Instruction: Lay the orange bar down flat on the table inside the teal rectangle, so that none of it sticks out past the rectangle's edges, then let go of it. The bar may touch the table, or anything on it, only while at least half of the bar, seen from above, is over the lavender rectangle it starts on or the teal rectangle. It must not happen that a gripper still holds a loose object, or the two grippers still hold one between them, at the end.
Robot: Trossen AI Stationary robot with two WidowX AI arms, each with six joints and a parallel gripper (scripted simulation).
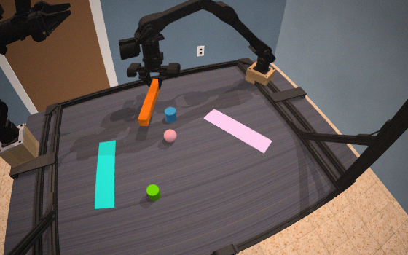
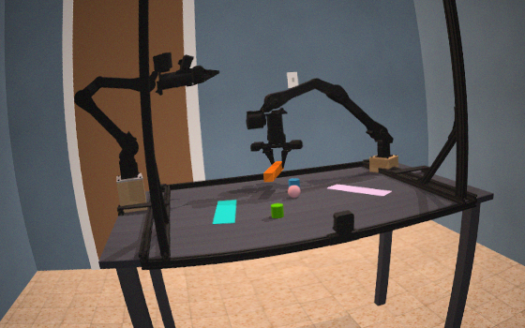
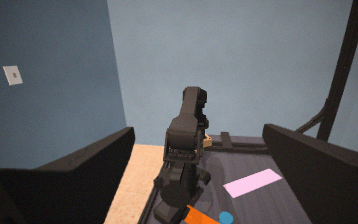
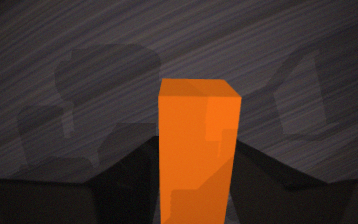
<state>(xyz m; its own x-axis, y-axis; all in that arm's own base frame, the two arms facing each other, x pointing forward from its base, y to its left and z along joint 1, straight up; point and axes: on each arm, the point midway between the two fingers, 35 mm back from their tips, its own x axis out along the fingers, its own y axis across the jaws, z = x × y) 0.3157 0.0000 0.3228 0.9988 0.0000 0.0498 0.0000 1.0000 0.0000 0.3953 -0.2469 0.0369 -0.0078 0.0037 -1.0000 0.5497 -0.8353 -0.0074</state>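
Now: left hand 4 cm past the orange bar, 21 cm to the left of it and 37 cm above it. The rest, counted from my left hand: teal rectangle (21 cm behind, 1 cm to the left, 43 cm below); then blue cylinder (9 cm behind, 26 cm to the right, 42 cm below); then pink ball (17 cm behind, 23 cm to the right, 41 cm below).
The orange bar lies 60 mm behind my right hand, 40 mm to the left of it and 30 mm below it. From my right hand the other things lie so: blue cylinder 120 mm behind, 80 mm below, 10 mm to the right; lavender rectangle 260 mm behind, 200 mm to the right, 100 mm below; pink ball 200 mm behind, 80 mm below, 20 mm to the left.
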